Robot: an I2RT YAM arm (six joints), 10 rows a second.
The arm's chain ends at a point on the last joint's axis. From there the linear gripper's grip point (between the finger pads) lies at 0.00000 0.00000 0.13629 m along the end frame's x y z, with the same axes.
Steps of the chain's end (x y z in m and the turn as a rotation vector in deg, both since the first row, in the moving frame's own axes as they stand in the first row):
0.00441 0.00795 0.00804 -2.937 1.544 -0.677
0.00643 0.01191 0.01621 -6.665 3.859 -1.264
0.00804 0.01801 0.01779 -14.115 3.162 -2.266
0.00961 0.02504 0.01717 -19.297 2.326 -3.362
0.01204 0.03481 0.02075 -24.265 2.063 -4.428
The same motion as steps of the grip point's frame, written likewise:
0.00812 0.01491 0.00781 -2.937 1.544 -0.677
0.01576 0.02761 0.01498 -6.665 3.859 -1.264
0.01614 0.05107 0.01347 -14.115 3.162 -2.266
0.01637 0.06988 0.00941 -19.297 2.326 -3.362
0.01899 0.09056 0.00863 -24.265 2.063 -4.428

